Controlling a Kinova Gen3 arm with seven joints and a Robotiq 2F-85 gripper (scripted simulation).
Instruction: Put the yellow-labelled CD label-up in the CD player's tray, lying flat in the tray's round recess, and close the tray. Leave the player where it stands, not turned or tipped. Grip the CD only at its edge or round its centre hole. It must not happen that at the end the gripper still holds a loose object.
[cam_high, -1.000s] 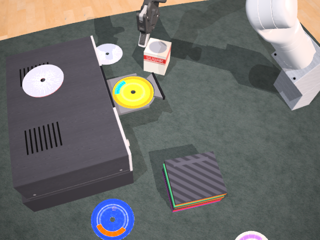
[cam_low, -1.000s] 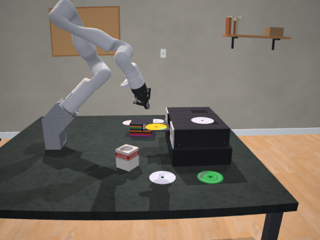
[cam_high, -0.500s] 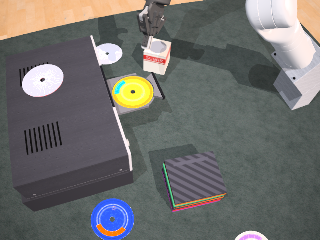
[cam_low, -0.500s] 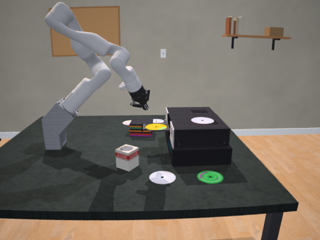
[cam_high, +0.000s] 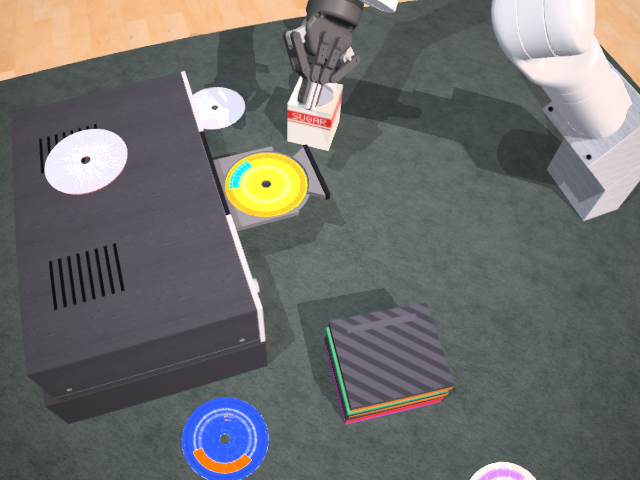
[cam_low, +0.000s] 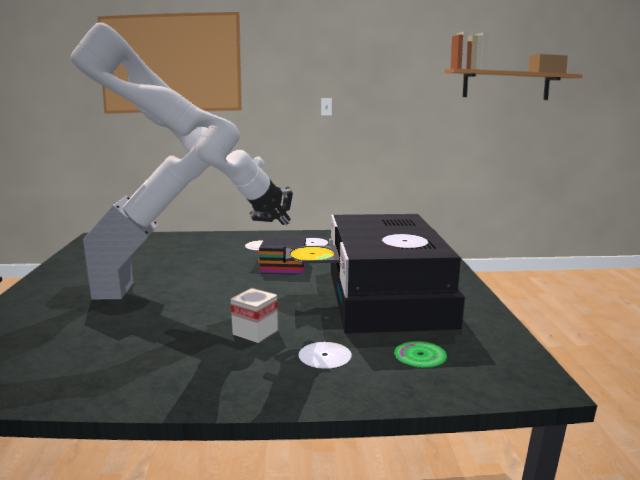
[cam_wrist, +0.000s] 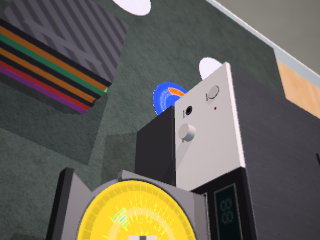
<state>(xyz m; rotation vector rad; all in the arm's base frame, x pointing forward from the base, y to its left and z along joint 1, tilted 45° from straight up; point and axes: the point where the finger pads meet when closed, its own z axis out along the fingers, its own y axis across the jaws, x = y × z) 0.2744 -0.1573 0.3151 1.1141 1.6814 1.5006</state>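
My gripper is now 11 cm above the CD, 8 cm short of it and 3 cm to the right of it. Also, from my hand: striped-top case 32 cm to the left, 17 cm below, 4 cm ahead; sugar box 20 cm below, 15 cm to the right, 10 cm behind.
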